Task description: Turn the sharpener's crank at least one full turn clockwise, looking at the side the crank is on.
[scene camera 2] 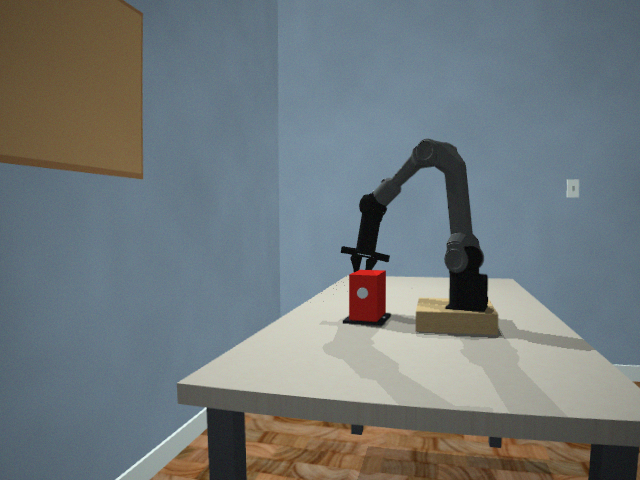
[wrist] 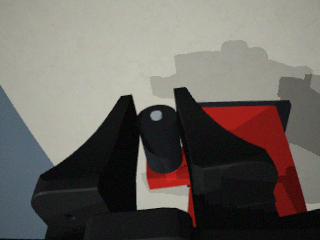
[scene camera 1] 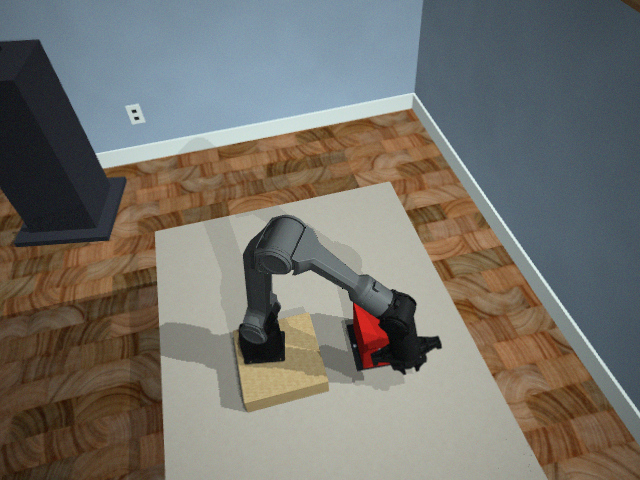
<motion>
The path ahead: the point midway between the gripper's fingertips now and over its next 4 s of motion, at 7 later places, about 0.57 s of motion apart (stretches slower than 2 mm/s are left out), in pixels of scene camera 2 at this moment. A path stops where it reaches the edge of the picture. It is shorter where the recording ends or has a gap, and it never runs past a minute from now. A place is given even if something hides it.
My gripper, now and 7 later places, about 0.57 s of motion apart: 360, 281; 360, 286; 362, 292; 364, 296; 368, 299; 374, 301; 380, 302; 386, 299
</motion>
